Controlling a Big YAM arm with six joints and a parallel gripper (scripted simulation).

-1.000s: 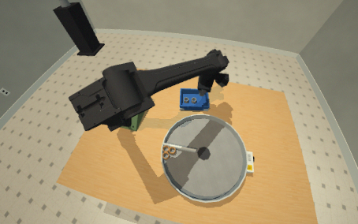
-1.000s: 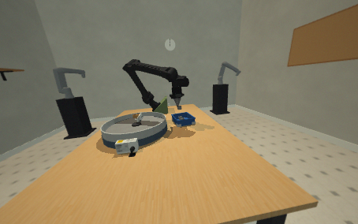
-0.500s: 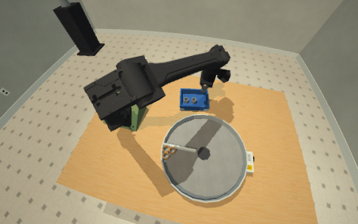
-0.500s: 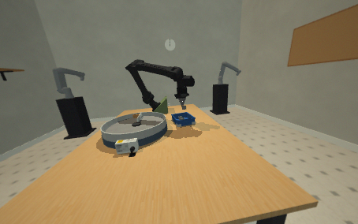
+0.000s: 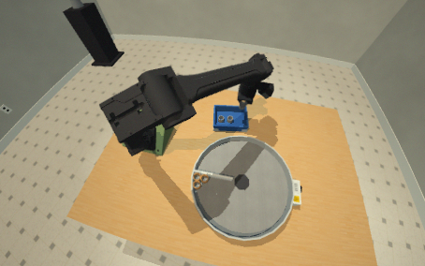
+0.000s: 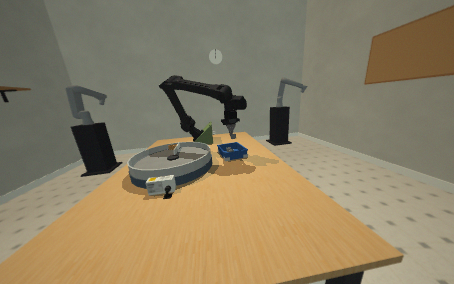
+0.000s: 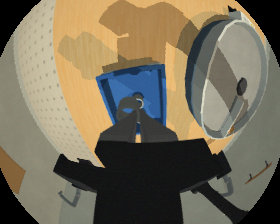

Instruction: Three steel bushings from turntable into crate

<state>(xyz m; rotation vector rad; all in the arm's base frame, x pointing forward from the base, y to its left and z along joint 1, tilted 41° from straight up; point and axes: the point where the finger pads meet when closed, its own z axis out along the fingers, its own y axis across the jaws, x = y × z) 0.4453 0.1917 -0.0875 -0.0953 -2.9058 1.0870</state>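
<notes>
Now: hand 50 mm past the blue crate, 10 mm to the right of it and 120 mm above it. From my hand the other things lie so: grey turntable 30 mm ahead, 340 mm to the right, 90 mm below.
</notes>
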